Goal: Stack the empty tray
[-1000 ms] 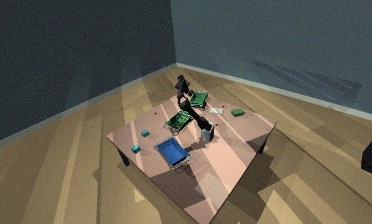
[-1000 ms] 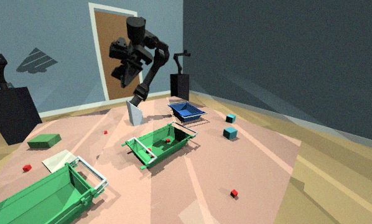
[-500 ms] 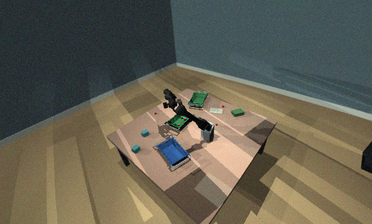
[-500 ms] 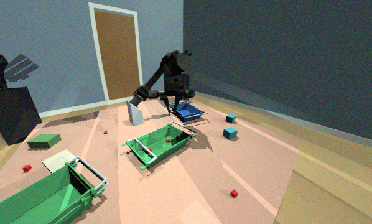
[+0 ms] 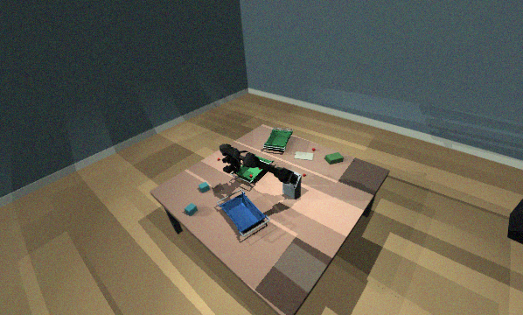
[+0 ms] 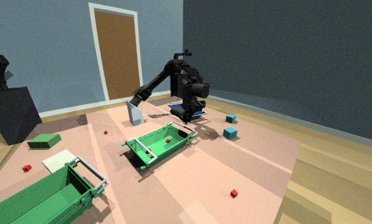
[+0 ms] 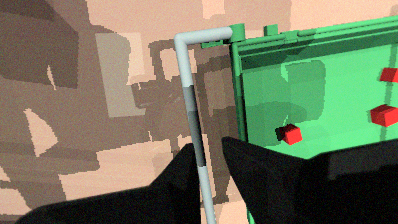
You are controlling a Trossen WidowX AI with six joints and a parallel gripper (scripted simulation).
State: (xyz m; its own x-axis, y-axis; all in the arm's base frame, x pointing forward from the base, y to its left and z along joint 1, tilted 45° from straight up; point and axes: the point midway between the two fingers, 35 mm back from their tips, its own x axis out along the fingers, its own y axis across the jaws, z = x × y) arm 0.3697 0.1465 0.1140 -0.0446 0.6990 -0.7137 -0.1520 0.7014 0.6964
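My gripper tip is 27 cm past the blue tray, 19 cm to the right of it and 5 cm above it. Round my gripper tip: green block 70 cm to the right, 39 cm behind, 8 cm below; white sheet 59 cm to the right, 17 cm behind, 9 cm below.
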